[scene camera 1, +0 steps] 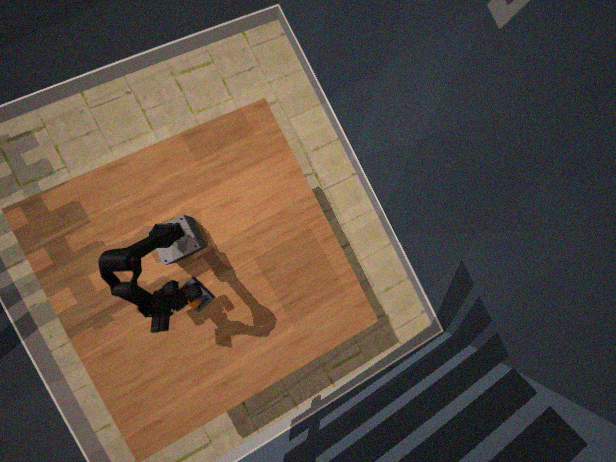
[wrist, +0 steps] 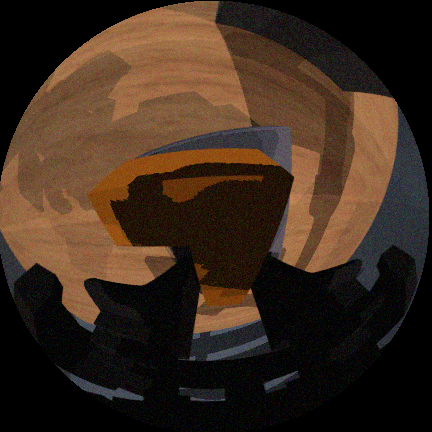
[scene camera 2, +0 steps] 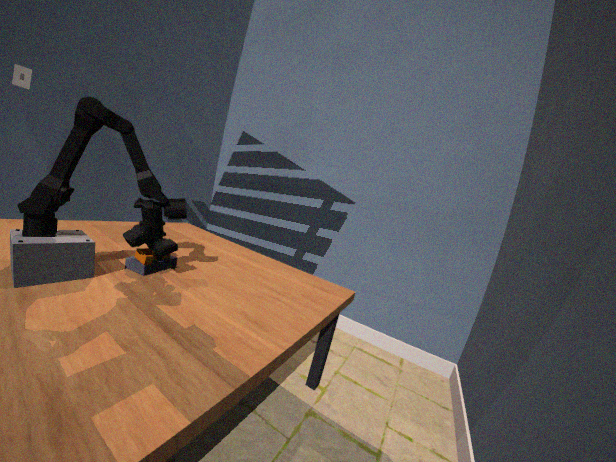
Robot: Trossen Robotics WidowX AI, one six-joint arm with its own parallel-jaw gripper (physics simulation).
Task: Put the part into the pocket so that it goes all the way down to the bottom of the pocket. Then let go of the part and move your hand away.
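Seen in the pictures: gripper, between the fingertips: [scene camera 1: 194, 297] [wrist: 221, 249] [scene camera 2: 156, 258]; arm's base, origin of its link: [scene camera 1: 174, 231] [scene camera 2: 38, 234].
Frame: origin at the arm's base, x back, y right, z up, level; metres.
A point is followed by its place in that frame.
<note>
The part, an orange L-shaped piece [scene camera 1: 194, 303] {x -0.321, y 0.068, z -0.040 m} [scene camera 2: 143, 256] {x -0.237, y 0.118, z -0.043 m} [wrist: 235, 220], is between the fingers of my gripper [scene camera 2: 154, 251] {x -0.300, y 0.072, z -0.071 m} [wrist: 221, 249] {x -0.300, y 0.072, z -0.071 m}, which is shut on it. In the wrist view the part looks tilted in the grip, and dark shadow covers much of it. The pocket block, a blue-grey block [scene camera 1: 206, 290] {x -0.293, y 0.015, z -0.086 m} [scene camera 2: 144, 268] {x -0.239, y 0.129, z -0.079 m} [wrist: 284, 142] {x -0.219, y 0.048, z -0.069 m}, is on the table below the part; its far and right rims show past the part in the wrist view. In scene camera 2 orange stands above the block's rim. The pocket's opening and bottom are hidden, so the part's depth cannot be told.
The grey base box [scene camera 1: 170, 256] {x -0.090, y 0.057, z 0.001 m} [scene camera 2: 52, 260] {x -0.022, y 0.099, z -0.043 m} of the arm stands on the wooden table [scene camera 1: 240, 180] {x 0.131, y -0.342, z -0.104 m} [scene camera 2: 240, 320] {x -0.342, y 0.486, z -0.104 m}, close to the block. The arm [scene camera 1: 120, 262] {x -0.102, y 0.006, z 0.384 m} [scene camera 2: 90, 112] {x -0.079, y 0.062, z 0.344 m} arches from the base to the gripper. Shadows of the arm fall across the tabletop around the block.
</note>
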